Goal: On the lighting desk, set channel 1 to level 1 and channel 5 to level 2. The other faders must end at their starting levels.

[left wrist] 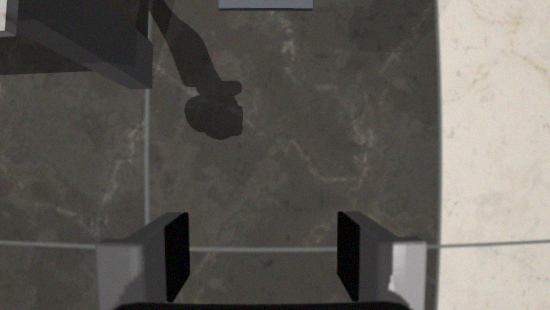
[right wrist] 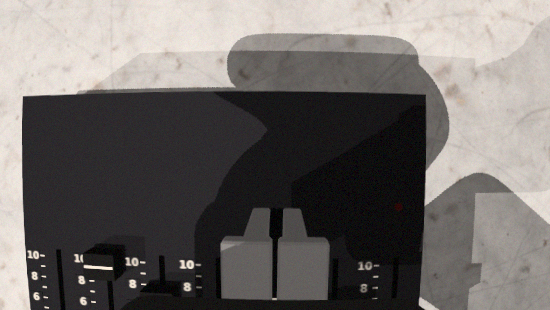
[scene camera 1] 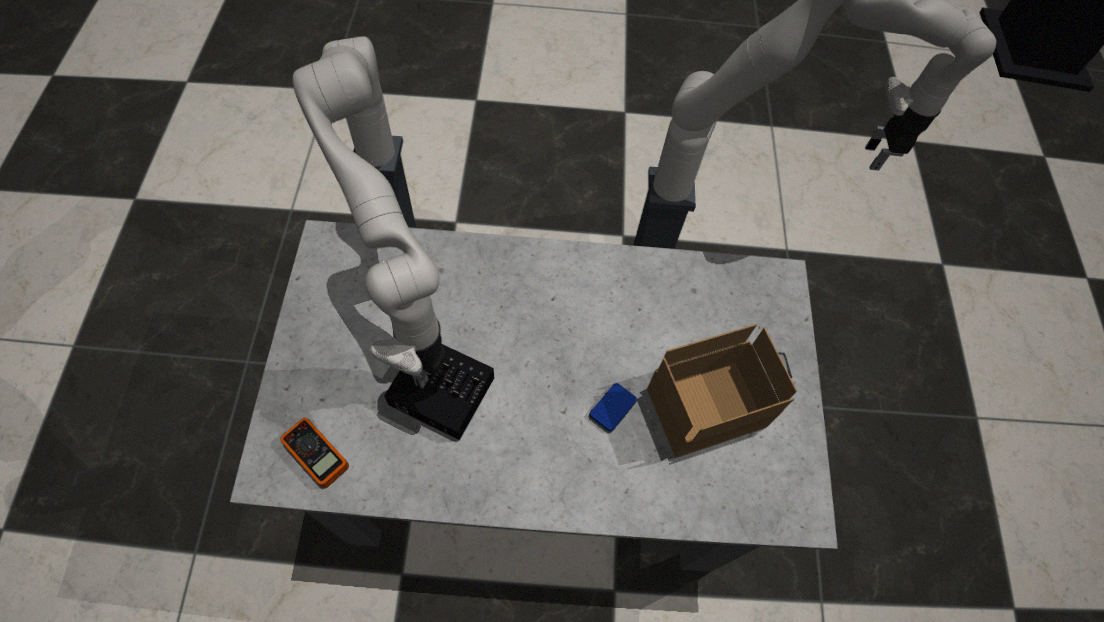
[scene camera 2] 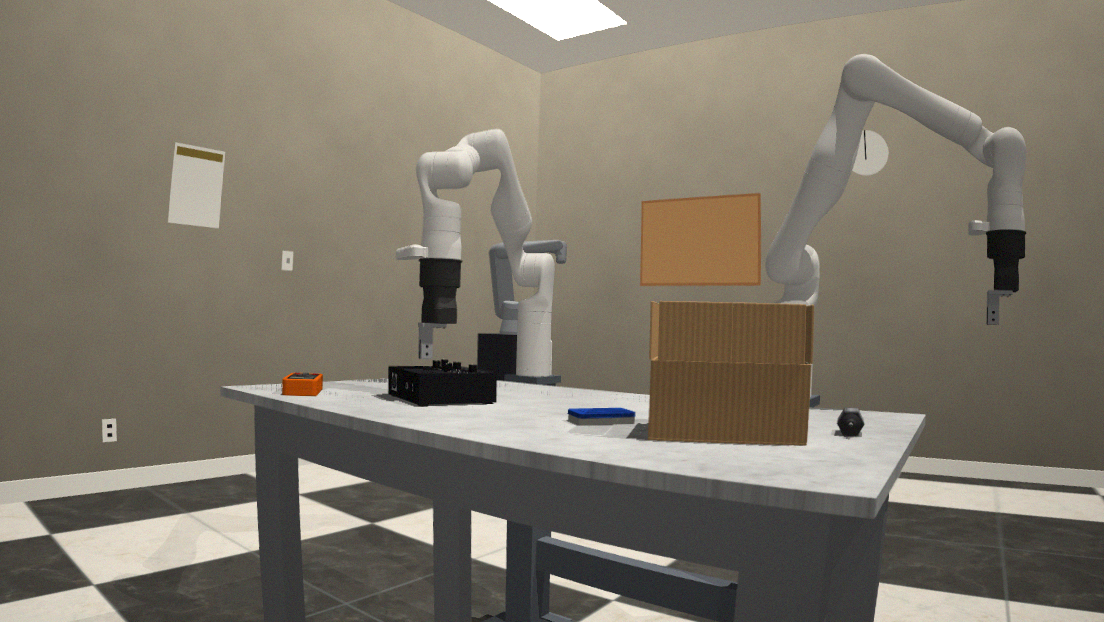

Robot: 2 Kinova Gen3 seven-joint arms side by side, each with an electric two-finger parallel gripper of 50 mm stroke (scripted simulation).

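Left gripper: visible in the left wrist view, also in scene camera 1. Right gripper: visible in the right wrist view and likewise in scene camera 1. The pictures with these grippers also show a blue block, a cardboard box and a channel 2 fader.
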